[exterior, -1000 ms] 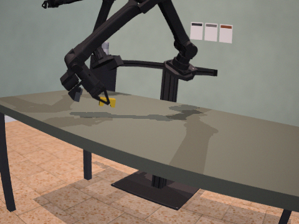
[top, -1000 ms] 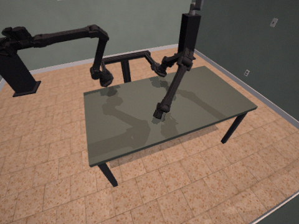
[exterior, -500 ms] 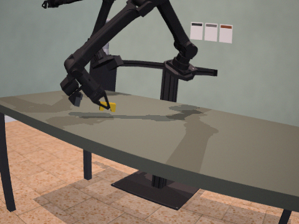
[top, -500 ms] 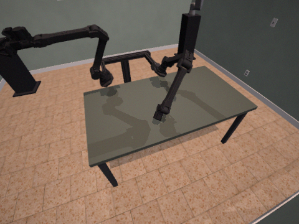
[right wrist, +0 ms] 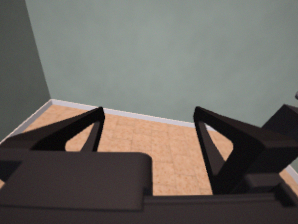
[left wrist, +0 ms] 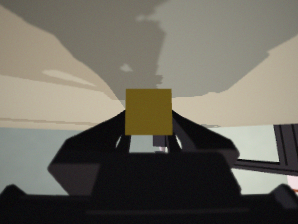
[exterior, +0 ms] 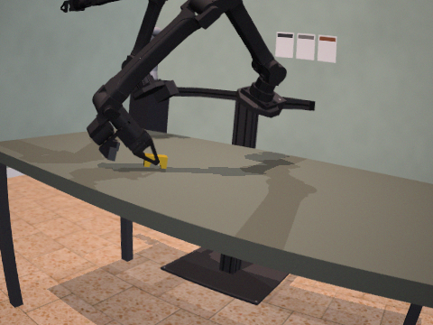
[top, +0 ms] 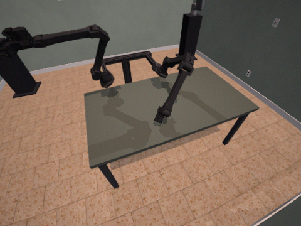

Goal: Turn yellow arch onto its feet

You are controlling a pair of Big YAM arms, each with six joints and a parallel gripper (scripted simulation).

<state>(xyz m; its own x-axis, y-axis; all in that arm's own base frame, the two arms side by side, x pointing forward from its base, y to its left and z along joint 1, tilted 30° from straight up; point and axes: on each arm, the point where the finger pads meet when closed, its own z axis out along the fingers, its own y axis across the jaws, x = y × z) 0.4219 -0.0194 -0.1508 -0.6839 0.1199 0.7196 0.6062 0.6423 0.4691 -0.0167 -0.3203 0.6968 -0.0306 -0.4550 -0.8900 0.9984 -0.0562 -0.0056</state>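
The yellow arch lies right at my left hand.
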